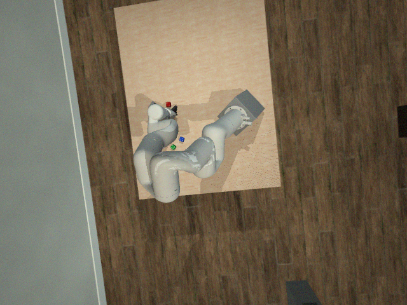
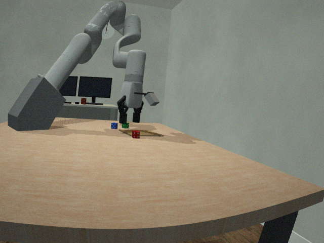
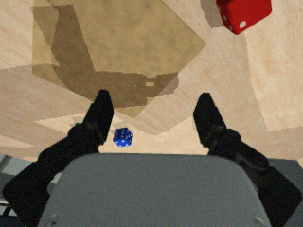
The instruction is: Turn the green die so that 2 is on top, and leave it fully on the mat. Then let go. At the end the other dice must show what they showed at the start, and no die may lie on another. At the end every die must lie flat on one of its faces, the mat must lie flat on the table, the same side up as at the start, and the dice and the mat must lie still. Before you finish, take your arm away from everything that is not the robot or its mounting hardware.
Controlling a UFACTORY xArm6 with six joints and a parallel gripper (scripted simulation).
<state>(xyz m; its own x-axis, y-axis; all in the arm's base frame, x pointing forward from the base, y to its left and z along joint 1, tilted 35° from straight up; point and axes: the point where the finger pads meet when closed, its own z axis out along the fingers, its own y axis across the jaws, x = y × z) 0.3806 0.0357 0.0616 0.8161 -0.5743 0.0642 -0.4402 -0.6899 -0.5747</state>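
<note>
Right now the blue die is 100 mm to the left of my hand, 80 mm behind it and 40 mm below it. From my hand the other things lie so: tan mat: 50 mm below, 40 mm ahead, 30 mm to the left; then red die: 90 mm to the right, 40 mm below, 40 mm ahead; then green die: 160 mm to the left, 40 mm below, 40 mm behind.
</note>
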